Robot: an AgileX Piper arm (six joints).
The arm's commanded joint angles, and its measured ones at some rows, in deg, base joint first. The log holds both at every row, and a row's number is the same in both.
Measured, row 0:
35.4 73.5 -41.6 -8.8 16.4 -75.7
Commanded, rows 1 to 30:
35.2 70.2 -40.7 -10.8 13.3 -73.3
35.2 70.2 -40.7 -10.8 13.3 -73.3
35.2 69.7 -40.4 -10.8 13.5 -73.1
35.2 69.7 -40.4 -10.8 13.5 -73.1
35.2 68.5 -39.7 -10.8 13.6 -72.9
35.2 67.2 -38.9 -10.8 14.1 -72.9
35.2 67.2 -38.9 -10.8 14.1 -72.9
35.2 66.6 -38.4 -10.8 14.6 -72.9
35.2 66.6 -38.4 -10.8 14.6 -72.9
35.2 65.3 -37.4 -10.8 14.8 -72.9
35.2 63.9 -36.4 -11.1 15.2 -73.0
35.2 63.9 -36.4 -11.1 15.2 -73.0
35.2 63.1 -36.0 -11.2 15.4 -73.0
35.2 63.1 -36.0 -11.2 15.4 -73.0
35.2 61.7 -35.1 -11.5 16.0 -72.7
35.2 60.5 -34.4 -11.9 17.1 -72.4
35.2 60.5 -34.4 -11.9 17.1 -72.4
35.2 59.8 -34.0 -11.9 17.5 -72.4
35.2 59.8 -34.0 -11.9 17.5 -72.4
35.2 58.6 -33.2 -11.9 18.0 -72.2
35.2 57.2 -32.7 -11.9 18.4 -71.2
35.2 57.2 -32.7 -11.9 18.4 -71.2
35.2 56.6 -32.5 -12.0 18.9 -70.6
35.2 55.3 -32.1 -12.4 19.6 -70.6
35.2 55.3 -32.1 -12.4 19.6 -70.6
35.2 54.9 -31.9 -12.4 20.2 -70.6
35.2 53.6 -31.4 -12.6 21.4 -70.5
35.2 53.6 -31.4 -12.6 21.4 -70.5
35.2 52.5 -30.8 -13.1 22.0 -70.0
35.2 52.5 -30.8 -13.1 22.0 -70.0
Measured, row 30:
35.4 54.8 -31.2 -11.8 24.2 -71.1
